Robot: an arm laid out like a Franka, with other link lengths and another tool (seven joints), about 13 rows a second.
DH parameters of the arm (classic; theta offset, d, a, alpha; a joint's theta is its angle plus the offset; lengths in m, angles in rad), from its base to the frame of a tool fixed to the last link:
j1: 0 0.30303 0 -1.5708
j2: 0 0 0 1.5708
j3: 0 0.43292 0.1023 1.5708
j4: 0 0 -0.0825 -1.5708
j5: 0 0.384 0 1.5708
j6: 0 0 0.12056 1.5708
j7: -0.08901 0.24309 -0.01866 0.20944
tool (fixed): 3.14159 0.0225 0 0
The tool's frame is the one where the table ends.
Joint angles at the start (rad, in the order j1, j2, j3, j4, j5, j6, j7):
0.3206 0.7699 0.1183 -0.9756 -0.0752 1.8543 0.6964
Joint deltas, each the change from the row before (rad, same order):
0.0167 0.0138 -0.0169 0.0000 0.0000 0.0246 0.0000
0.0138 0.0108 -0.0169 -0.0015 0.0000 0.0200 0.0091
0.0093 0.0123 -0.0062 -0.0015 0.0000 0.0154 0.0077
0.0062 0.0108 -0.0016 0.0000 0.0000 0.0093 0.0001
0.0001 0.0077 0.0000 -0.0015 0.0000 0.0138 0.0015
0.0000 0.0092 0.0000 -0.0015 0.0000 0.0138 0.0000
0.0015 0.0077 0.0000 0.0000 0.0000 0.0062 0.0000
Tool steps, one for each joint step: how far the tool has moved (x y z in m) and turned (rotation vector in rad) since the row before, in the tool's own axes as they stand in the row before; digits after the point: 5 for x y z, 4 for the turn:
-0.00180 0.00395 0.01163 0.0026 -0.0122 -0.0085
-0.00190 0.00162 0.00955 0.0049 -0.0126 0.0031
0.00109 0.00287 0.01121 0.0015 -0.0031 0.0014
0.00207 0.00256 0.00950 0.0006 0.0024 -0.0048
-0.00145 0.00011 0.00639 -0.0032 -0.0036 0.0005
-0.00120 -0.00045 0.00767 -0.0024 -0.0020 -0.0006
0.00063 0.00009 0.00647 0.0002 0.0019 -0.0012

